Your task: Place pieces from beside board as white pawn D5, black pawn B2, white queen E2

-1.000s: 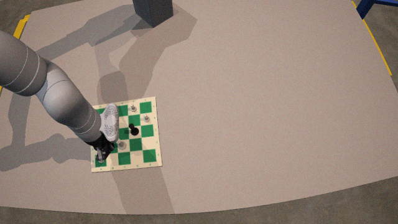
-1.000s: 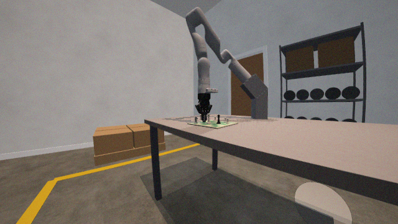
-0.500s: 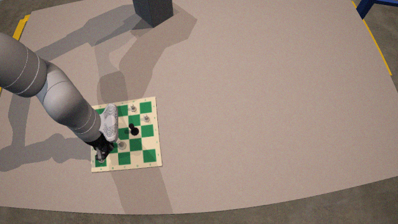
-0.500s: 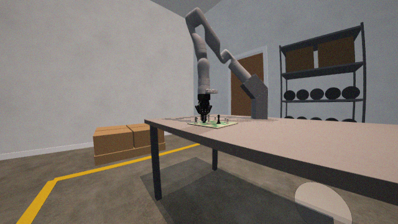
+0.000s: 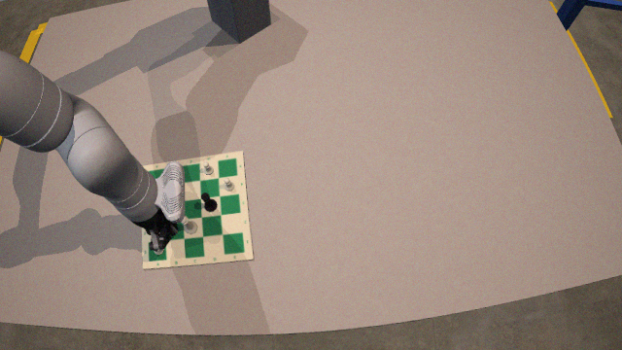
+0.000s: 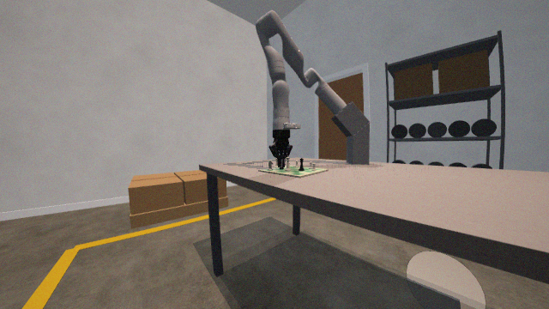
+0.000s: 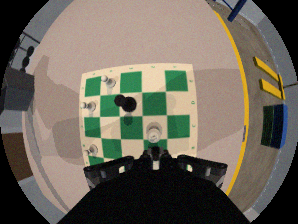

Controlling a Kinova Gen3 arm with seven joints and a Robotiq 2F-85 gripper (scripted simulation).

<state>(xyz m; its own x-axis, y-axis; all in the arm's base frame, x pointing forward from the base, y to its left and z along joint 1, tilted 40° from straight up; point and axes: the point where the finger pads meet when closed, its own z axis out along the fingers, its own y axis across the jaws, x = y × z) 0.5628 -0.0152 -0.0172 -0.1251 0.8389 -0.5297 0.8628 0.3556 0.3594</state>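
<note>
Right now my hand is 1 cm above the black pawn. Round my hand: tall black piece (7 cm to the left, 5 cm behind); cream chessboard (4 cm behind, 3 cm to the left, 3 cm below).
</note>
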